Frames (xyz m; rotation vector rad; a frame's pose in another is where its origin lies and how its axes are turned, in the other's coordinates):
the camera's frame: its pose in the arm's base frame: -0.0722 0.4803 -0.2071 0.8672 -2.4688 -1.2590
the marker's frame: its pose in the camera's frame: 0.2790 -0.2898 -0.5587 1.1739 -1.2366 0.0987
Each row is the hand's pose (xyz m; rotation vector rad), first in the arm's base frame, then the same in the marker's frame.
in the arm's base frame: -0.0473 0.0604 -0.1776 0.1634 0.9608 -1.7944
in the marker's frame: 0.1172 0.2422 -0.0842 1.5425 -0.5787 -0.7768
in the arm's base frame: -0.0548 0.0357 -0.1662 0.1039 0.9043 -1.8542
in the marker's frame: 0.1099 0.2176 -0.0959 1.5730 -0.5962 -0.8606
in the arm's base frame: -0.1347 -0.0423 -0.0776 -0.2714 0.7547 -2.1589
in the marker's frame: 0.0662 0.1394 -0.2068 1.6492 -0.5070 -1.3294
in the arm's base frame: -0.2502 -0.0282 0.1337 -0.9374 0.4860 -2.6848
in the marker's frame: -0.0670 0.1548 -0.4073 1.7338 -0.1021 -2.1118
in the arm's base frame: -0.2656 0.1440 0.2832 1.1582 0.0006 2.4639
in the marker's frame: -0.1874 0.3295 -0.4924 -1.5959 -0.4831 2.3833
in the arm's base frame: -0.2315 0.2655 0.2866 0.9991 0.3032 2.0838
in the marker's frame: -0.2027 0.4518 -0.4653 -1.3301 -0.6947 2.0022
